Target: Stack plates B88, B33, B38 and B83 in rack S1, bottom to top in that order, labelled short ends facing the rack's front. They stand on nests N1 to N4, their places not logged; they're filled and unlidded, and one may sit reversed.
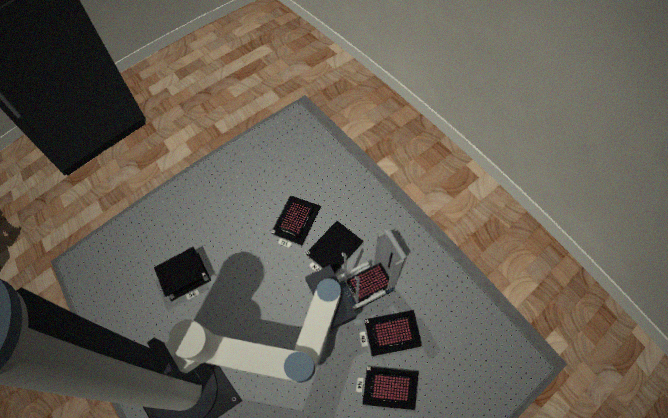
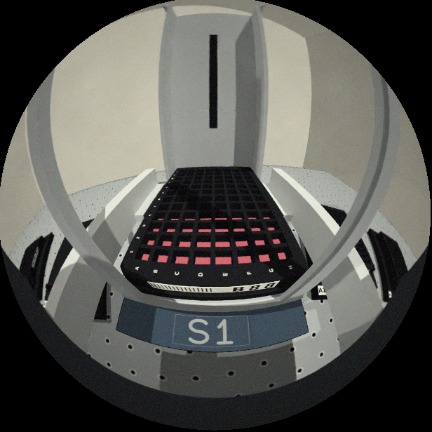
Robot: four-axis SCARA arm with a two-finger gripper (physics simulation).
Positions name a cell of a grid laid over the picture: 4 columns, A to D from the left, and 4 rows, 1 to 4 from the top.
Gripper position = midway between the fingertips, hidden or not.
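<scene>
There is a rack S1 back wall (image 2: B2) that I can see, and a nest N2 (image 1: B3), (image 2: A3) as well. As for my gripper (image 1: C3), I find it again in the other image (image 2: B2).
</scene>
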